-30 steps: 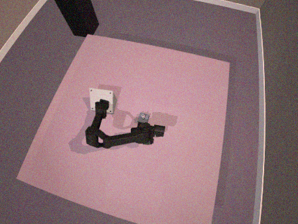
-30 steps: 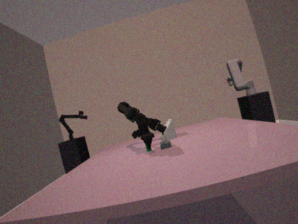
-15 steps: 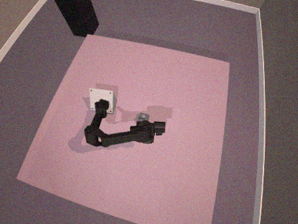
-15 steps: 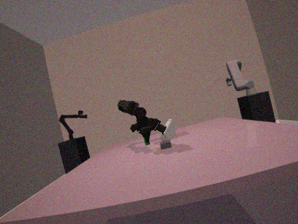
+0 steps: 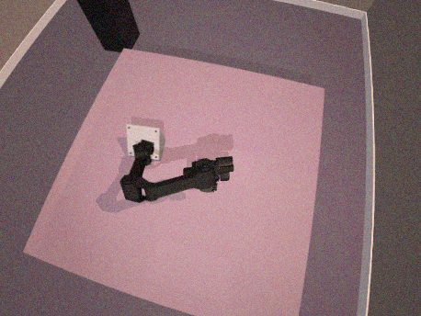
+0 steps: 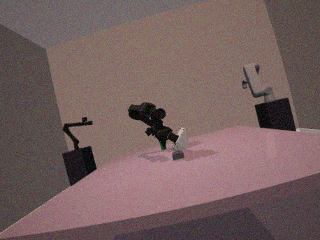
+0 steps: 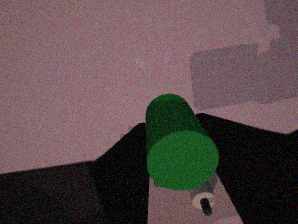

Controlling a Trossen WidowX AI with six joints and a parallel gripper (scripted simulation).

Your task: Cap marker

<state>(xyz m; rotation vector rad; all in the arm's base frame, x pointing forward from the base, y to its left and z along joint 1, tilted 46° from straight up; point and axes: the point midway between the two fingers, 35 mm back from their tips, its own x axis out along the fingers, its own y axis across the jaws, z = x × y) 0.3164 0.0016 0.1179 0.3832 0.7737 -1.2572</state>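
The holder block is 70 mm to the left of my gripper tip, 70 mm below it and 40 mm behind it. Round my gripper tip: green cap (10 mm above).
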